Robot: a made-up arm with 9 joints. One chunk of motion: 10 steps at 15 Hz.
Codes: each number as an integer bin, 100 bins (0 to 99) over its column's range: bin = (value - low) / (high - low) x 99, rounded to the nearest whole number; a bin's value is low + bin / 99 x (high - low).
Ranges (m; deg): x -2.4..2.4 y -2.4..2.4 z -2.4..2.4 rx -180..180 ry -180..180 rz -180..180
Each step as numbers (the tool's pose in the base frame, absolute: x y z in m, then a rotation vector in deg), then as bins.
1 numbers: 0.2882 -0.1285 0.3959 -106.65 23.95 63.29
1 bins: 55 47 58 20 56 67
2 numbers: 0.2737 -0.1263 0.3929 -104.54 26.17 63.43
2 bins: 55 47 58 21 57 67
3 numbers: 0.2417 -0.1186 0.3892 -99.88 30.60 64.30
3 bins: 54 47 58 22 58 67
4 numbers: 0.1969 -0.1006 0.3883 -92.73 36.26 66.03
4 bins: 54 47 58 24 59 68
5 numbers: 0.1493 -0.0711 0.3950 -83.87 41.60 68.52
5 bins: 53 48 58 26 61 68
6 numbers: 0.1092 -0.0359 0.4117 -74.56 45.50 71.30
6 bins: 52 49 58 29 62 69
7 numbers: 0.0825 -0.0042 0.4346 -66.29 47.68 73.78
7 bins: 51 49 58 31 63 70
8 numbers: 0.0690 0.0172 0.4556 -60.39 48.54 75.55
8 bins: 51 50 59 33 63 70
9 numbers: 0.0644 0.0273 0.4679 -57.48 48.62 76.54
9 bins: 51 50 59 34 63 71
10 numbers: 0.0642 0.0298 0.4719 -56.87 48.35 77.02
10 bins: 51 50 59 34 63 71
